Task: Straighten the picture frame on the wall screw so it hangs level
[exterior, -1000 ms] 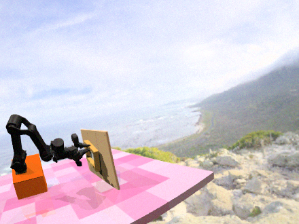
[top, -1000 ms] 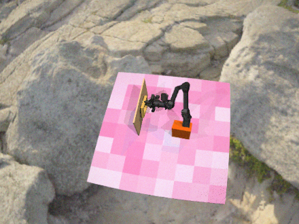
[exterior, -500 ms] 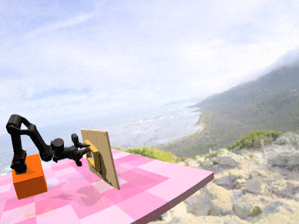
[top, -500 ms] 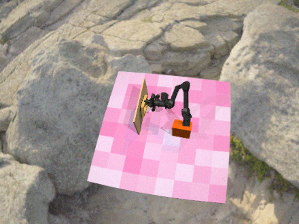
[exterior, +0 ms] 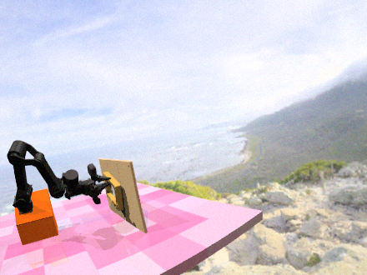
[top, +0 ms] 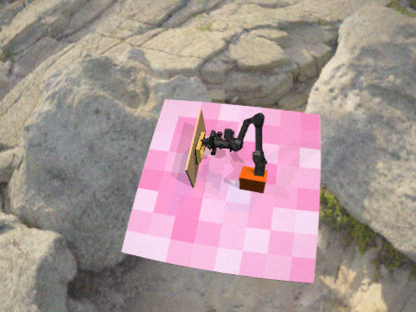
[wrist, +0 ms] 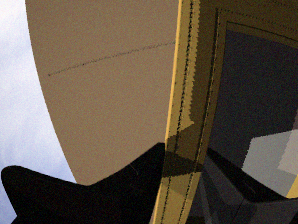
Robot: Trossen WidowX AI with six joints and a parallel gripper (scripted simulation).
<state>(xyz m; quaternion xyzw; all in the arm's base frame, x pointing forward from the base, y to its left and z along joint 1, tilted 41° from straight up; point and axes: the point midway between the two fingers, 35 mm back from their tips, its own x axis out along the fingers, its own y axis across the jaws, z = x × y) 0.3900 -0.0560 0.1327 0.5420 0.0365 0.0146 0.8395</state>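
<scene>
Now: gripper tip 50 mm above the picture frame, 20 mm to the right of it and 10 mm short of it. From my gripper tip the other things lie so: brown wall board 60 mm below, 20 mm to the left, 20 mm ahead.
</scene>
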